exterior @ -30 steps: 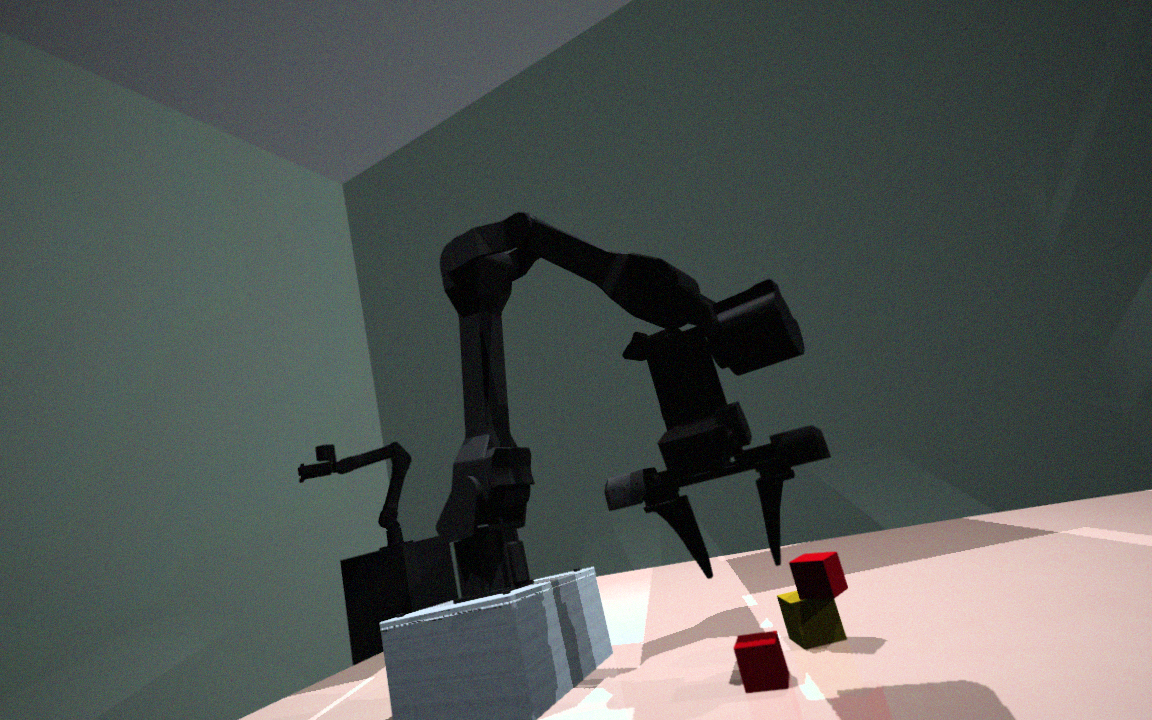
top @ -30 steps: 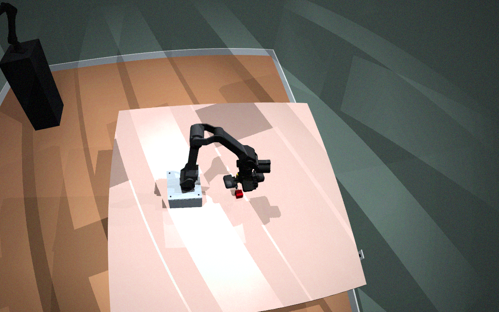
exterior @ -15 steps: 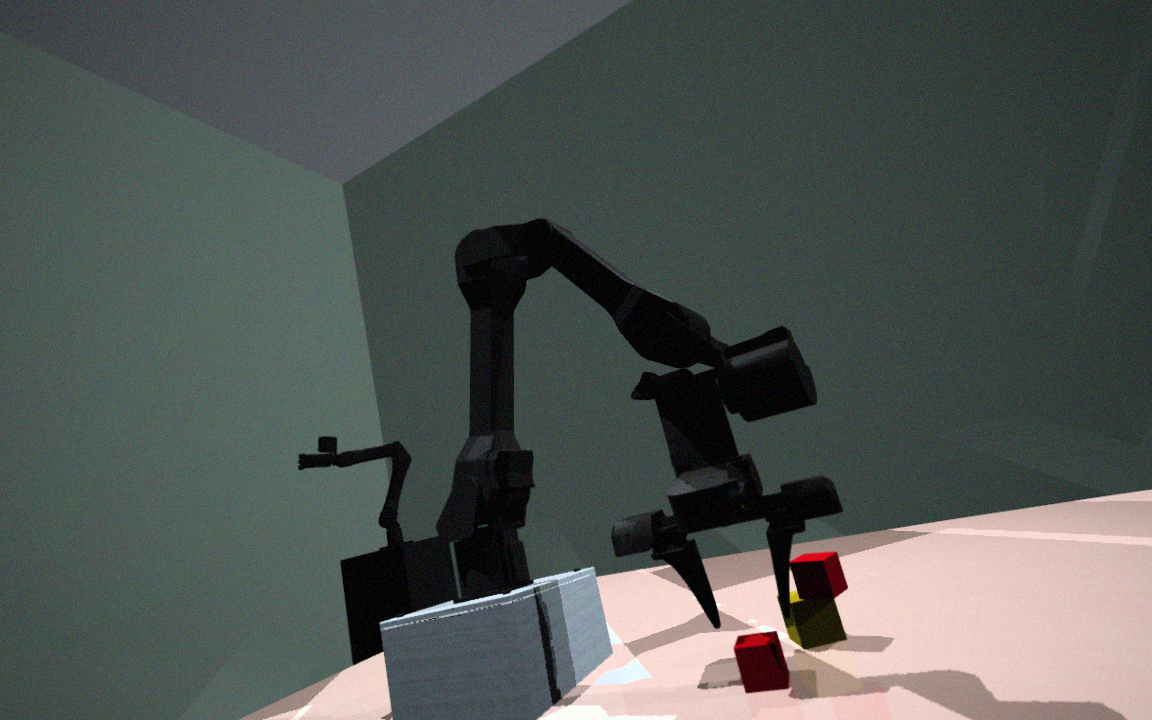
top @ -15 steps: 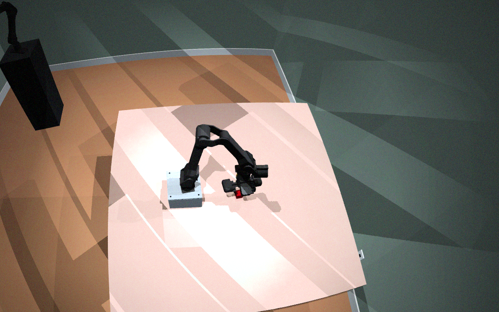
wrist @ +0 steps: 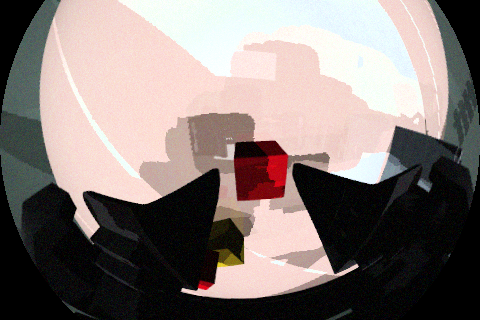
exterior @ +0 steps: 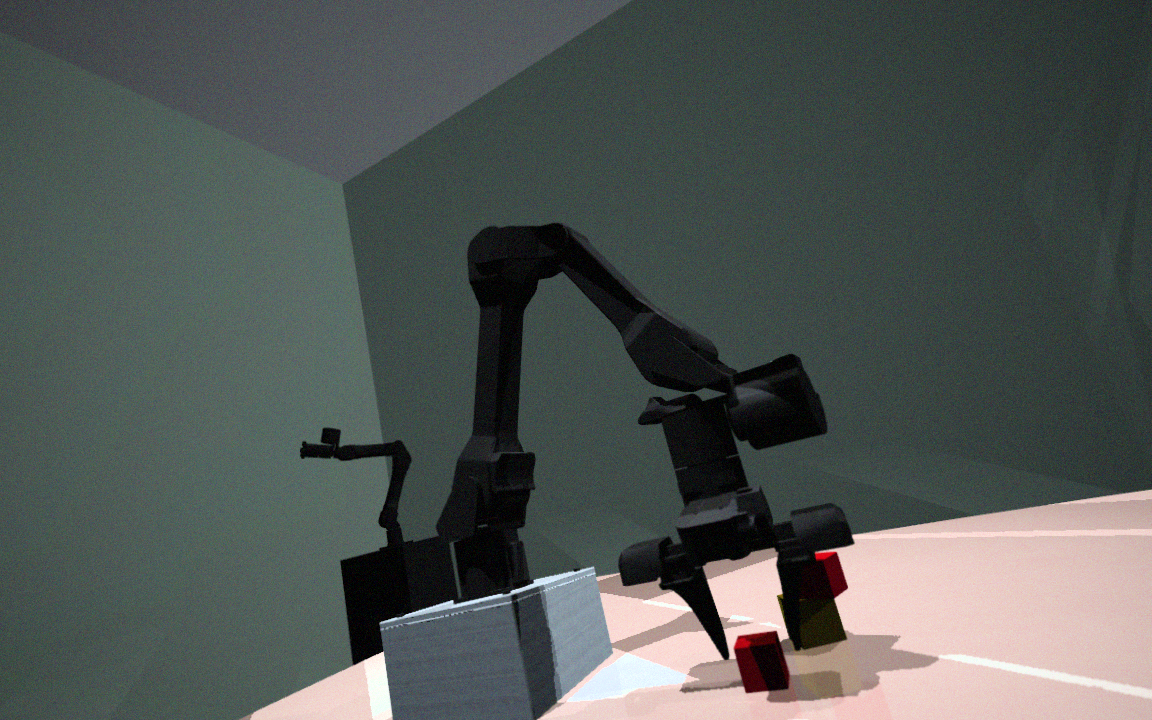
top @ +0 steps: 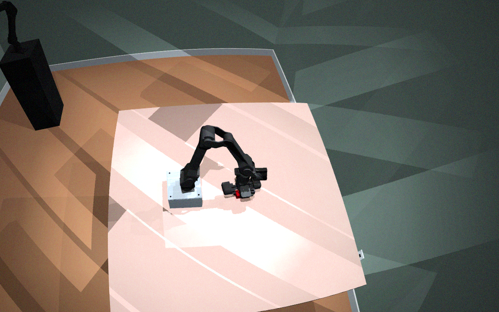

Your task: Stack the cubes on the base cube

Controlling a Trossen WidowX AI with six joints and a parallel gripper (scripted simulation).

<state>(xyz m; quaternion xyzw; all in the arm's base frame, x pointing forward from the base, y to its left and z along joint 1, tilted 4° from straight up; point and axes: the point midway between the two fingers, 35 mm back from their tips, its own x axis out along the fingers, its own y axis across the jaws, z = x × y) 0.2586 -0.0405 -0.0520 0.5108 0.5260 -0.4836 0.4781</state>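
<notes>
Right now my gripper tip is 90 mm to the right of the red cube, 60 mm short of it and 30 mm below it. Also, from my gripper tip: yellow cube 90 mm to the left, 40 mm ahead.
</notes>
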